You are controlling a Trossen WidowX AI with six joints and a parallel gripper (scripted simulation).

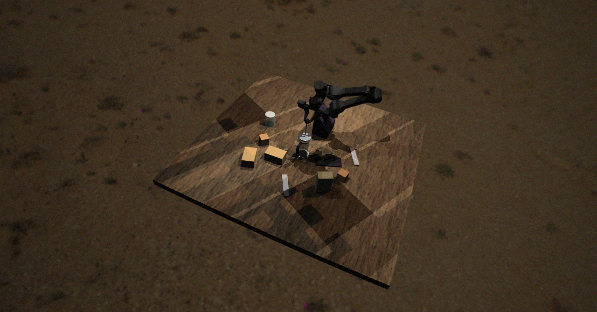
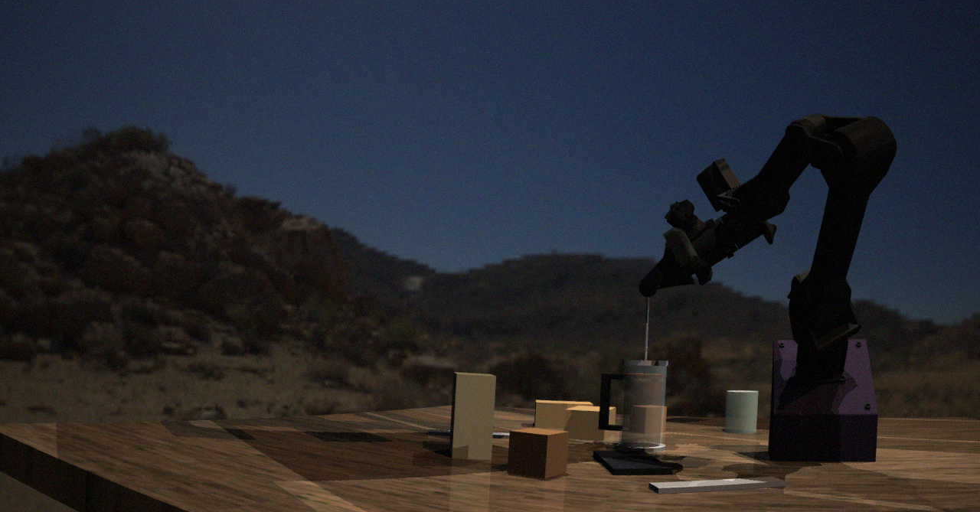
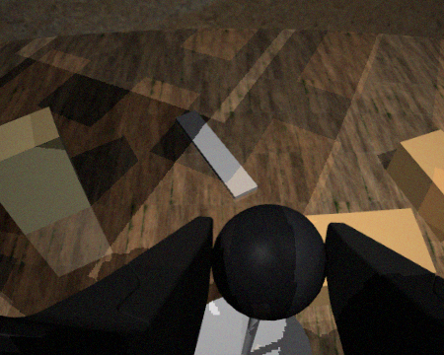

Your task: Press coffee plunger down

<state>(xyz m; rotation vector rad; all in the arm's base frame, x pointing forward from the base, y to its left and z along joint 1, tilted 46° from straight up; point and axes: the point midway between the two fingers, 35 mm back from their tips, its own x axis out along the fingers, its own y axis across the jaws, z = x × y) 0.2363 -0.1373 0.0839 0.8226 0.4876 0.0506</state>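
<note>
Now: the coffee press 10 mm ahead of my gripper tip and 130 mm below it. The rest, counted from my gripper tip: dark flat plate: 10 mm behind, 170 mm to the left, 250 mm below; pale block: 200 mm ahead, 190 mm to the left, 200 mm below.
</note>
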